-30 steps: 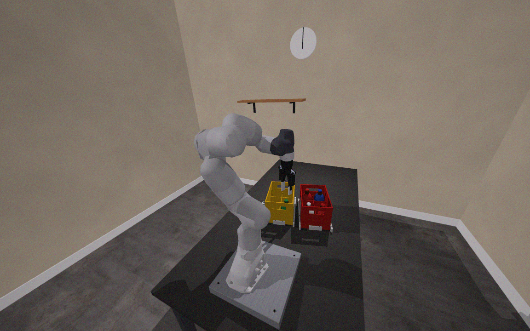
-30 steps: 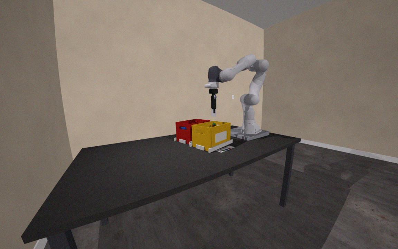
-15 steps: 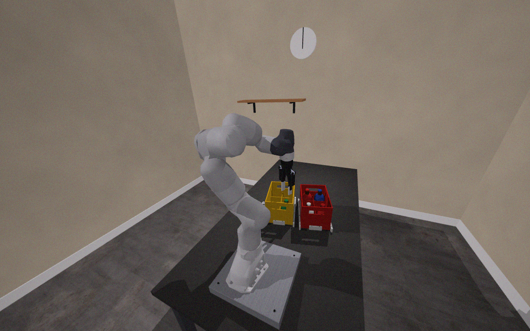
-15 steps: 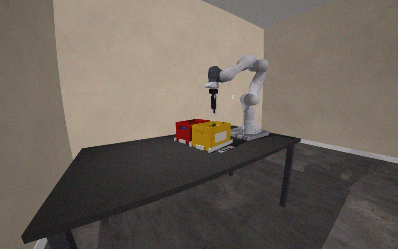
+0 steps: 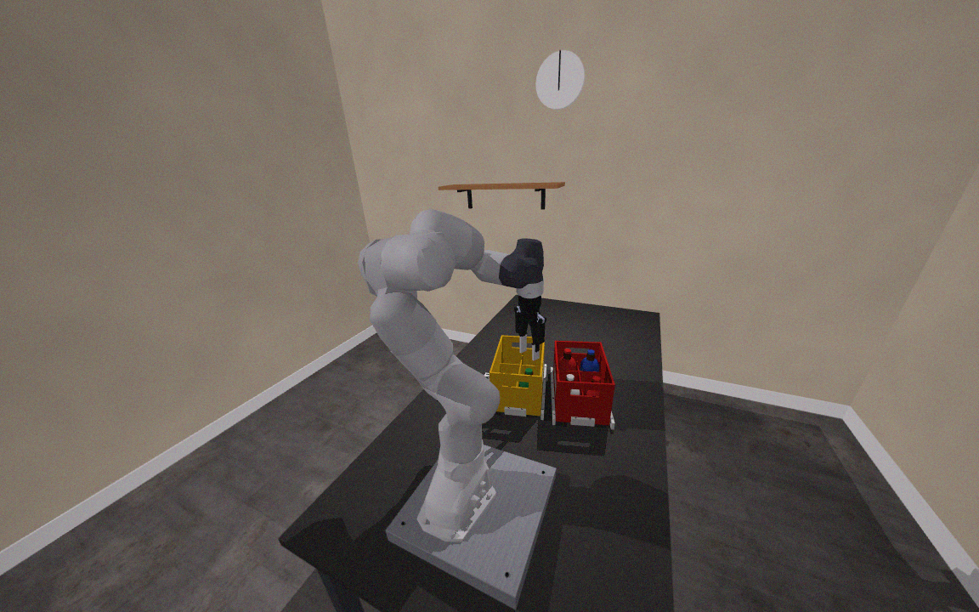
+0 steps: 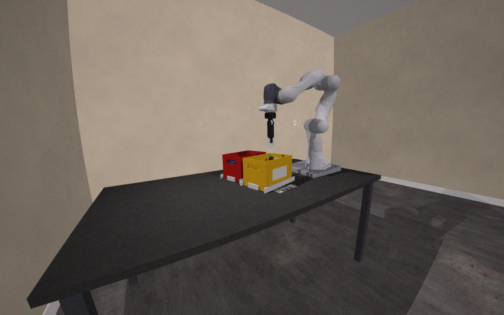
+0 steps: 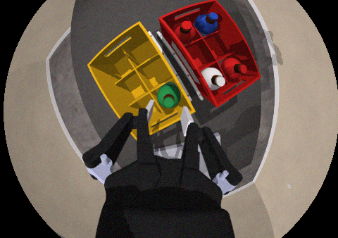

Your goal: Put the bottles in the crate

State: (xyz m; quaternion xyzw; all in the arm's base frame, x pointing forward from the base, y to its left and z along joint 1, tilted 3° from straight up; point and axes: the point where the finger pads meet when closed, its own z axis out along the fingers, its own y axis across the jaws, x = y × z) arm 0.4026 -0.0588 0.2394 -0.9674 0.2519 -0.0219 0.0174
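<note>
Now: hand 200 mm short of the blue-labelled bottle, 190 mm to the left of it and 170 mm above it. The rest, counted from my hand: green-labelled bottle (170 mm below); then white-capped bottle (10 mm ahead, 150 mm to the right, 170 mm below); then yellow crate (70 mm ahead, 60 mm to the left, 170 mm below).
</note>
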